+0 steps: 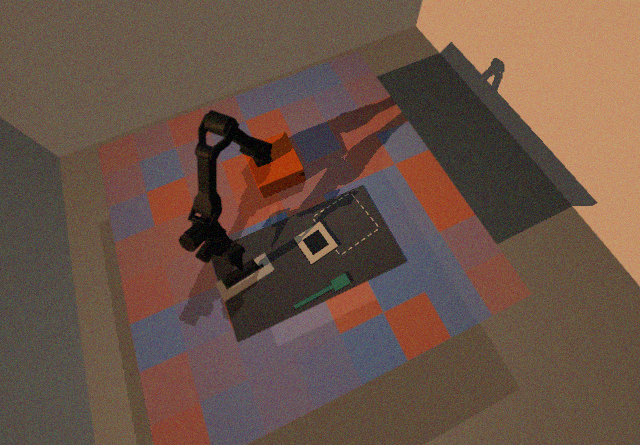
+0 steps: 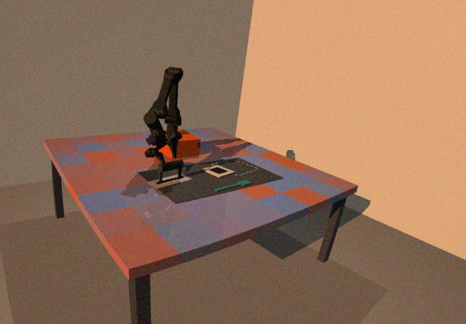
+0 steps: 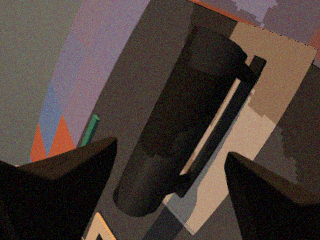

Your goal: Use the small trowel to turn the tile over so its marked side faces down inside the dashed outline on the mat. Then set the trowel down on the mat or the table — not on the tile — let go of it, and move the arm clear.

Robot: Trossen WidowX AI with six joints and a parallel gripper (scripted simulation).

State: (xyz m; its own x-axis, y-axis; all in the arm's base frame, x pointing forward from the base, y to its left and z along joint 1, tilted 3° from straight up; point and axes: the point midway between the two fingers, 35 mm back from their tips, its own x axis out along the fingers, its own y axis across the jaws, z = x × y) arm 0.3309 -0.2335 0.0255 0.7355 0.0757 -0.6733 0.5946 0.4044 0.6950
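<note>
Now: the dark mat 4 cm ahead of my gripper tip, 22 cm to the left of it and 10 cm below it. The rest, counted from my gripper tip: tile 1 cm ahead, 28 cm to the left, 8 cm below; trowel 18 cm ahead, 24 cm to the left, 8 cm below.
</note>
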